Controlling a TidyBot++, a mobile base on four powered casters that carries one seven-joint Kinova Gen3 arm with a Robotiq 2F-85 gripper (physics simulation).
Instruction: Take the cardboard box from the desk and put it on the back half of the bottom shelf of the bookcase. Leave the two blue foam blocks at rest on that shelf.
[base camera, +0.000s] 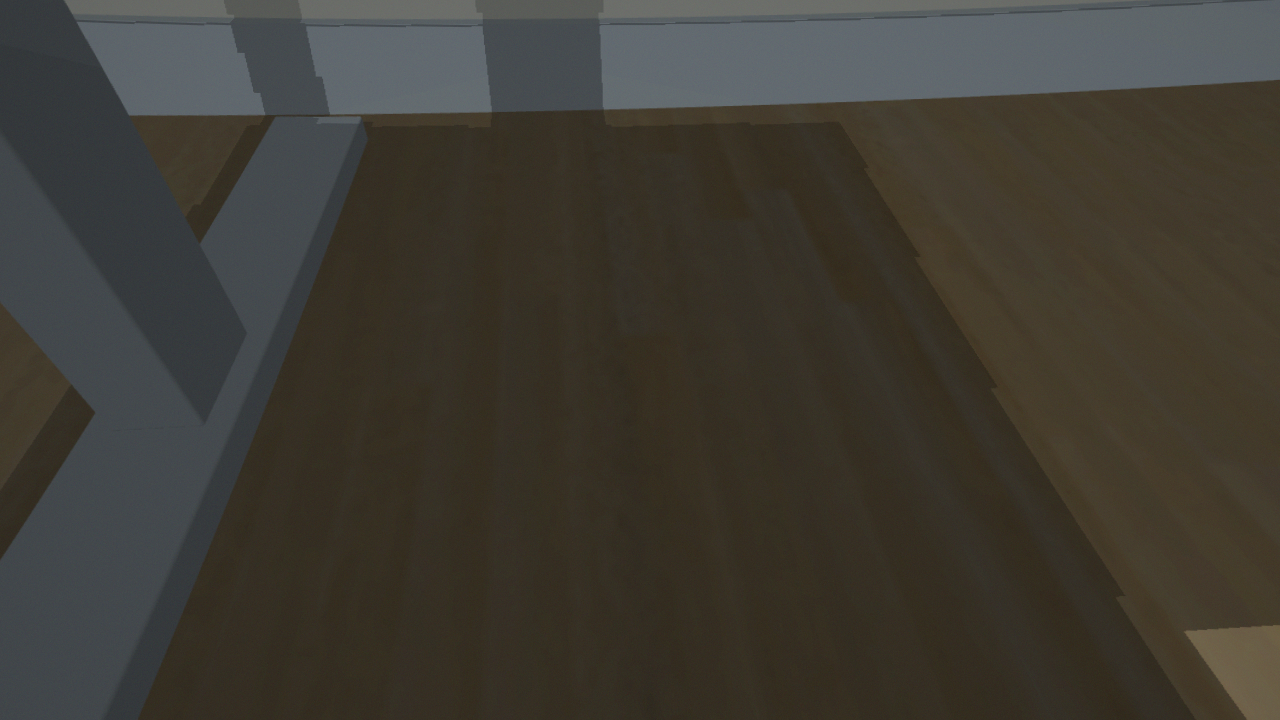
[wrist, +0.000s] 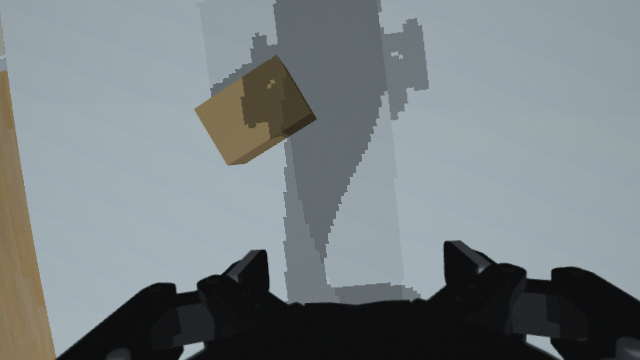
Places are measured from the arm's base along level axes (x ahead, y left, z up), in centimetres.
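Pixels of known places: gripper, fingertip midpoint: (wrist: 354, 265).
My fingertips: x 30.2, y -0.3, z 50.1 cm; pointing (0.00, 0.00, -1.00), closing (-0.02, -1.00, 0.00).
Note:
For each thing: its middle in the pictures, then the offset to it from my fingertips. "spot": a spot on its surface instead. Level surfaces: height alone.
- cardboard box, body centre: (wrist: 259, 114) dz -15.3, dx +10.0, dy +8.1 cm
- pale desk top, surface height: dz -17.8 cm
- grey desk leg, surface spot: (base camera: 116, 232) spot: dz -75.5, dx +10.4, dy +22.3 cm
- Wooden floor, surface height: dz -89.8 cm
The cardboard box (wrist: 240, 115) rests on the pale desk top (wrist: 125, 210) in the wrist view, turned at an angle, with the gripper's shadow over its right part. My gripper (wrist: 354, 265) is open and empty, with its two black fingers wide apart at the bottom of the wrist view. The box lies above and to the left of the space between the fingertips in that view, apart from both fingers. The bookcase and the two blue foam blocks do not show in either view.
In the base camera view a grey desk leg (base camera: 116, 232) stands on a long grey foot bar (base camera: 268, 205) at the left. A pale wall base (base camera: 805, 62) runs across the back. Wooden floor (wrist: 20, 250) shows past the desk's left edge in the wrist view.

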